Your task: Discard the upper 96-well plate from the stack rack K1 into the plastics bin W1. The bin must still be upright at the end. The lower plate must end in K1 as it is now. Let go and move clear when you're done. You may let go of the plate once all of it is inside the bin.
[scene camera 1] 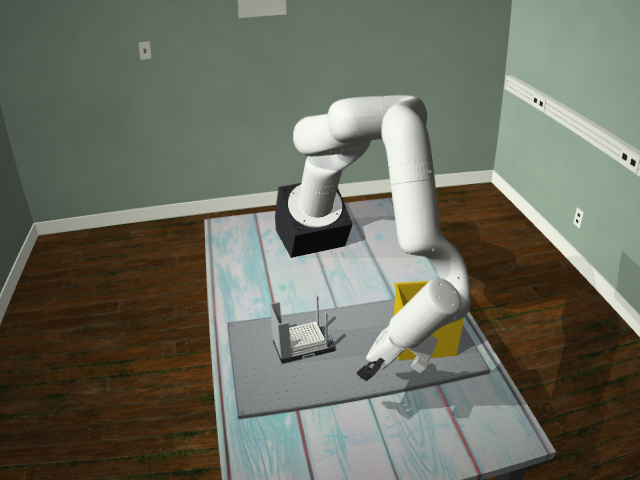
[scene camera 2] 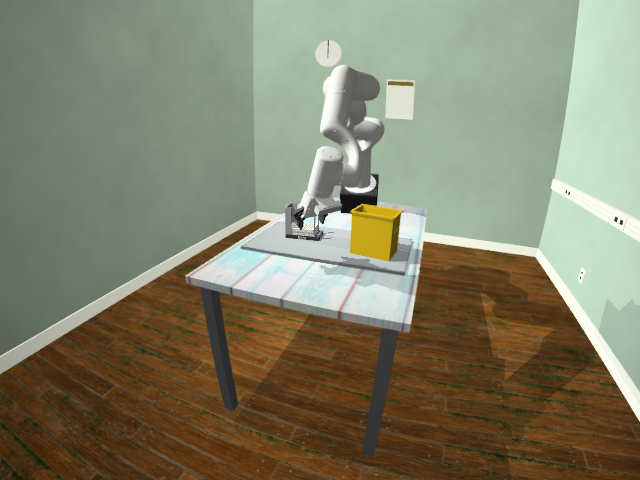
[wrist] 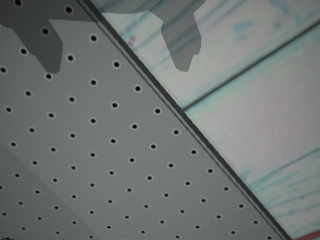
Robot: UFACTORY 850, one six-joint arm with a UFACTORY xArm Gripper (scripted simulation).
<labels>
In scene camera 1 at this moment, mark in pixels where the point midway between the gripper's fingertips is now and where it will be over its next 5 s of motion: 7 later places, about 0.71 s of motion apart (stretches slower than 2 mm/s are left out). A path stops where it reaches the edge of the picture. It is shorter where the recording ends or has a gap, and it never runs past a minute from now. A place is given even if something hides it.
My gripper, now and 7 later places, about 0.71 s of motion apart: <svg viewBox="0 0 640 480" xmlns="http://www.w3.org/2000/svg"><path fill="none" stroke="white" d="M369 363L349 340L330 317L312 297L297 279L296 284L297 293L297 303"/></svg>
</labels>
